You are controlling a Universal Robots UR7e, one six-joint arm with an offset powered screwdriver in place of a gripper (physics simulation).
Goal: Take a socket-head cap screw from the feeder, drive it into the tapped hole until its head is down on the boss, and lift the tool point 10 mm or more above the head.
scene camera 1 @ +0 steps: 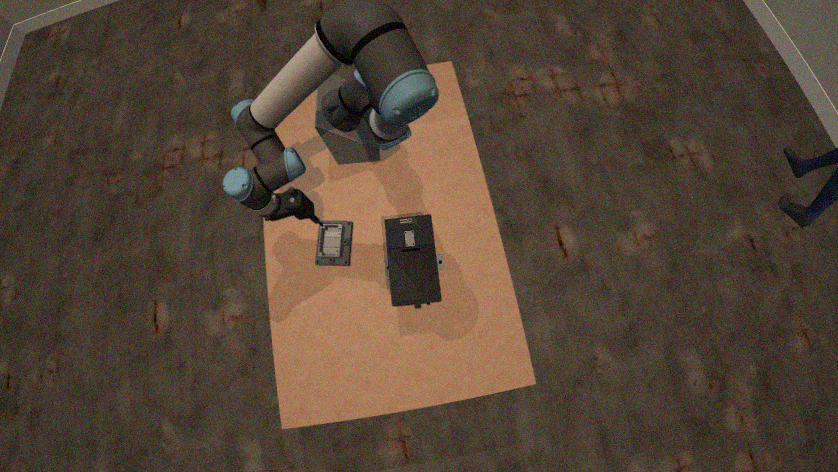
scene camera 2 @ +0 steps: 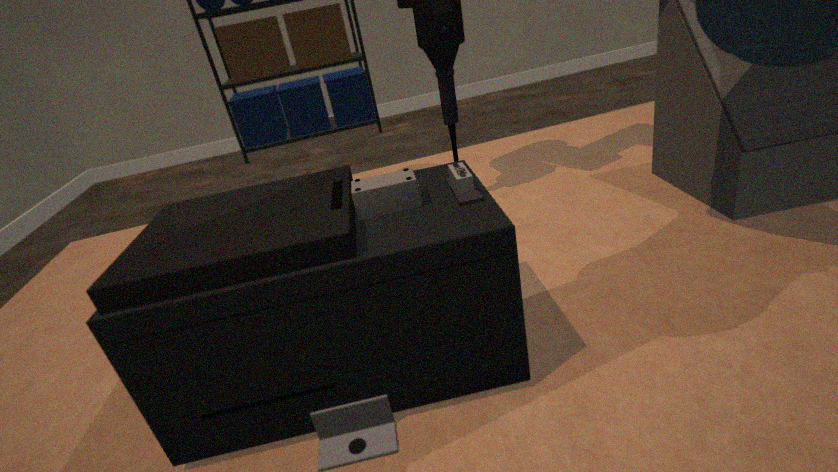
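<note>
The black screw feeder (scene camera 1: pixel 413 275) (scene camera 2: pixel 304 328) stands on the orange mat, with a pale block (scene camera 1: pixel 409 237) (scene camera 2: pixel 387 196) and a smaller pale block (scene camera 2: pixel 463 182) on its top. The grey workpiece (scene camera 1: pixel 347 246) lies to its left in scene camera 1. My screwdriver (scene camera 1: pixel 321 223) (scene camera 2: pixel 456 160) has its bit tip at the workpiece's upper left corner in scene camera 1. In scene camera 2 the tip shows beyond the feeder's small block, which hides what is below it. A screw on the bit, the tapped hole and the boss are too small or hidden to make out.
The robot base (scene camera 1: pixel 351 146) (scene camera 2: pixel 691 152) stands on the orange mat (scene camera 1: pixel 404 369). A bracket (scene camera 2: pixel 354 419) sits at the feeder's side. A shelf rack (scene camera 2: pixel 239 140) stands by the wall. A person's shoe (scene camera 1: pixel 795 211) shows at the right of scene camera 1.
</note>
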